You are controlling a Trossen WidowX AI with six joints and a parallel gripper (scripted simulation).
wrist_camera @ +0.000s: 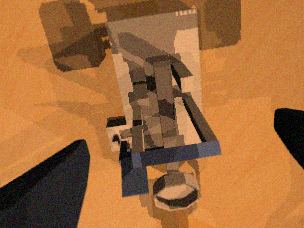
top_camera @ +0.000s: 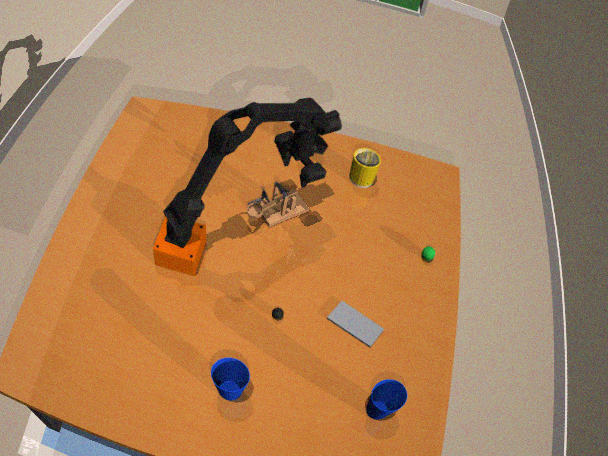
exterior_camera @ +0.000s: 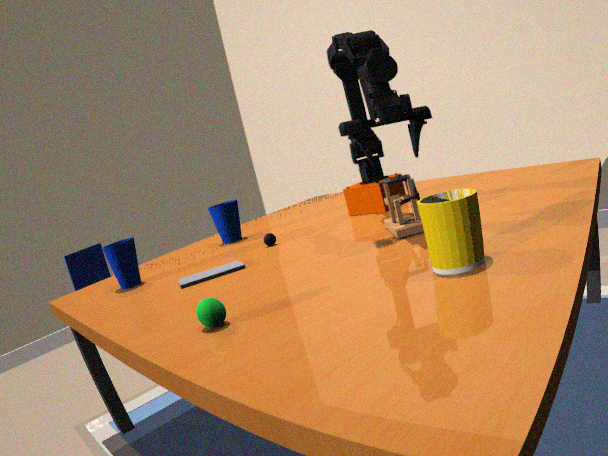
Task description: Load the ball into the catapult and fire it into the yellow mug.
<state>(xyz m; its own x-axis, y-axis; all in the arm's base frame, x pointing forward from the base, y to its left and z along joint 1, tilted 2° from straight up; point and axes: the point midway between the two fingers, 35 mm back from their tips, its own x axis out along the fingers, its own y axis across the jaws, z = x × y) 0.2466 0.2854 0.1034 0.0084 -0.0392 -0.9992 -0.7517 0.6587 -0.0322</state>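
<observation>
Right now my gripper tip is 37 cm to the left of the small black ball, 13 cm above it and 8 cm short of it. The rest, counted from my gripper tip: wooden catapult: 9 cm below, 5 cm behind, 4 cm to the right; then flat grey slab: 33 cm to the right, 29 cm ahead, 14 cm below; then yellow mug: 22 cm to the left, 18 cm ahead, 11 cm below.
</observation>
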